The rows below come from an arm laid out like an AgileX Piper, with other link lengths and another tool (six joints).
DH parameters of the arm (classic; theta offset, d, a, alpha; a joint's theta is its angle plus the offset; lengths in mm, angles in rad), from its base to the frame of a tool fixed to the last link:
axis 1: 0 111.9 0 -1.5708
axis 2: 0.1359 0 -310.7 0
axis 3: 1.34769 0 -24 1.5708
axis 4: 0 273.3 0 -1.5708
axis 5: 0 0 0 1.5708
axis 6: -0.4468 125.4 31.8 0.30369
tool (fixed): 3.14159 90 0 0
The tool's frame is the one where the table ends.
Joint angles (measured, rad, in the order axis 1, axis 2, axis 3, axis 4, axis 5, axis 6), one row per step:
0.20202, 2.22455, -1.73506, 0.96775, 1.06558, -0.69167
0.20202, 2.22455, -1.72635, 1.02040, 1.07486, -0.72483
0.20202, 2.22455, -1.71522, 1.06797, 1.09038, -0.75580
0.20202, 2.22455, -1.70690, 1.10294, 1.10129, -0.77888
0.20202, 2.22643, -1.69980, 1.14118, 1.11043, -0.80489
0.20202, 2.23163, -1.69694, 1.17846, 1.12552, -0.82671
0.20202, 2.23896, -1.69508, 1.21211, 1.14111, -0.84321
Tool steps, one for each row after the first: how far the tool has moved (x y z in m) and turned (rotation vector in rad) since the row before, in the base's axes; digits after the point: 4 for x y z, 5 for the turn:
-0.0014, 0.0073, 0.0038, 0.04434, -0.00176, 0.00719
-0.0032, 0.0066, 0.0030, 0.04131, 0.00364, 0.01147
-0.0021, 0.0047, 0.0024, 0.03052, 0.00141, 0.00741
-0.0010, 0.0049, 0.0024, 0.03278, -0.00146, 0.00542
-0.0013, 0.0052, 0.0022, 0.03443, 0.00307, 0.00768
-0.0014, 0.0047, 0.0011, 0.03184, 0.00754, 0.00633

